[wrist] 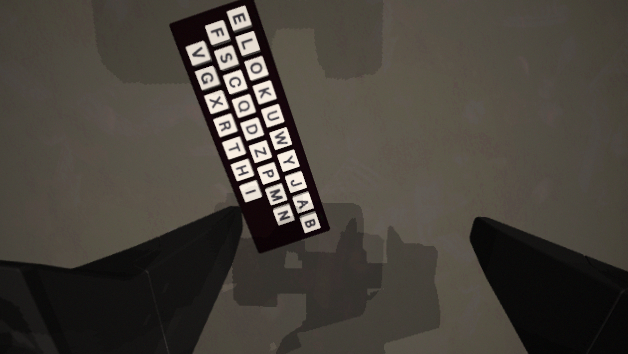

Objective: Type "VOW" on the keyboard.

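Note:
A dark keyboard with white letter keys lies slanted on the table, running from the upper left to the lower middle of the wrist view. The V key is near its upper left end. The O key is in the right-hand row, below E and L. The W key is in the same row, between U and Y. My gripper is open, with nothing between its fingers. It hangs above the table; the left fingertip appears beside the keyboard's lower end, and the right fingertip is well to the right of it.
The table surface is dull grey-brown. Dark shadows of the arm and gripper fall across the table at the top and below the keyboard's lower end, and some shadow covers the keys around M, A, N and B.

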